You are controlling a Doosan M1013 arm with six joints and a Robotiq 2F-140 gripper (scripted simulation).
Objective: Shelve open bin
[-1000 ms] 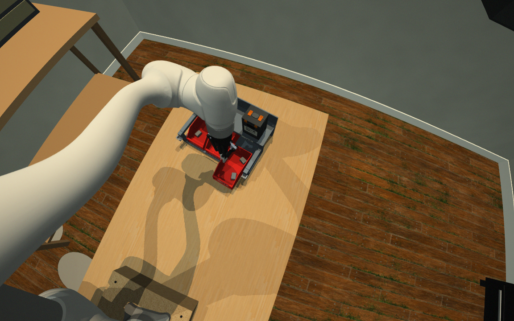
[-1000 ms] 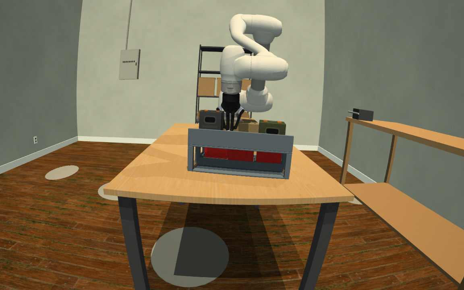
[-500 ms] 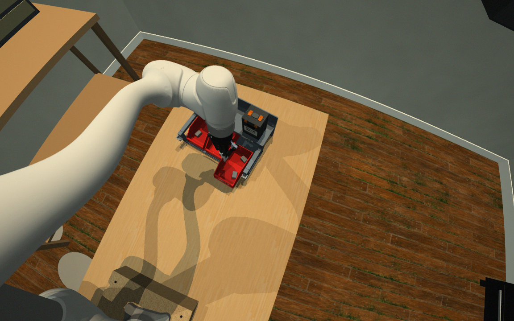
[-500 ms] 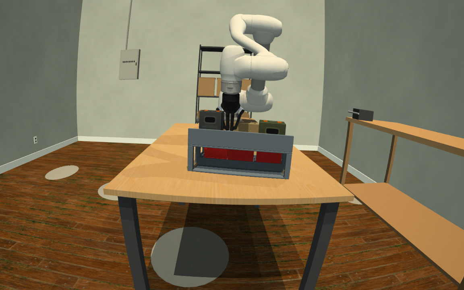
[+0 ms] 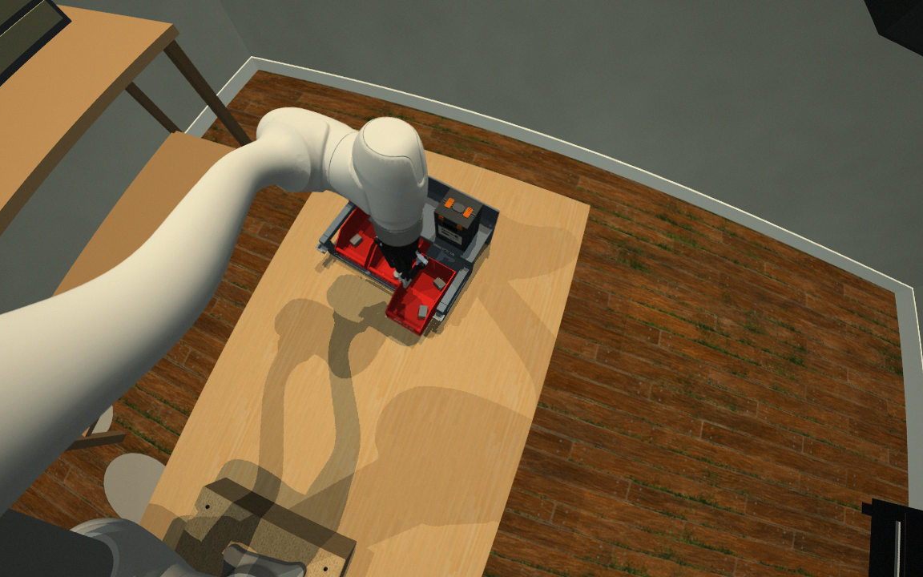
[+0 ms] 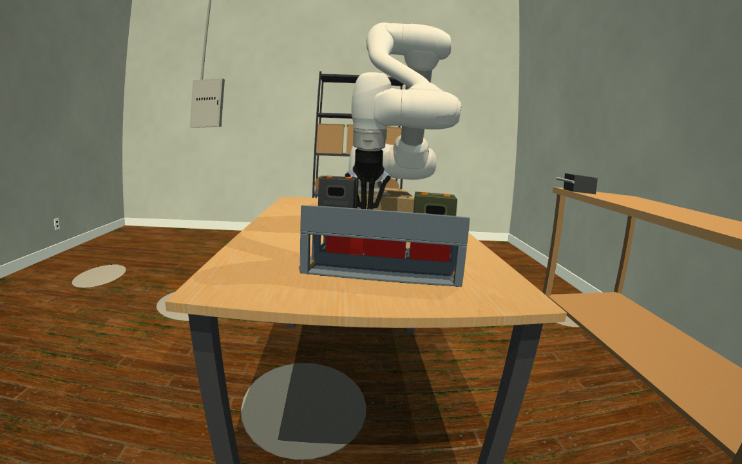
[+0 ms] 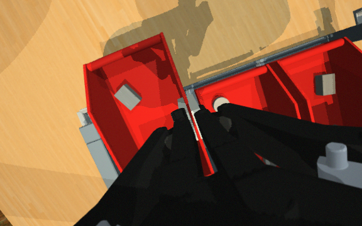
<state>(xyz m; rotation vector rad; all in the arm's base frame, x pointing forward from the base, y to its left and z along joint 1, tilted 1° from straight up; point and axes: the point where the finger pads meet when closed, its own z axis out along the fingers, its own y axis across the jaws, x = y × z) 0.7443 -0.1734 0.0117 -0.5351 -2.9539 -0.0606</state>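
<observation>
The front lip lies 90 mm below my hand and 70 mm to the left of it.
</observation>
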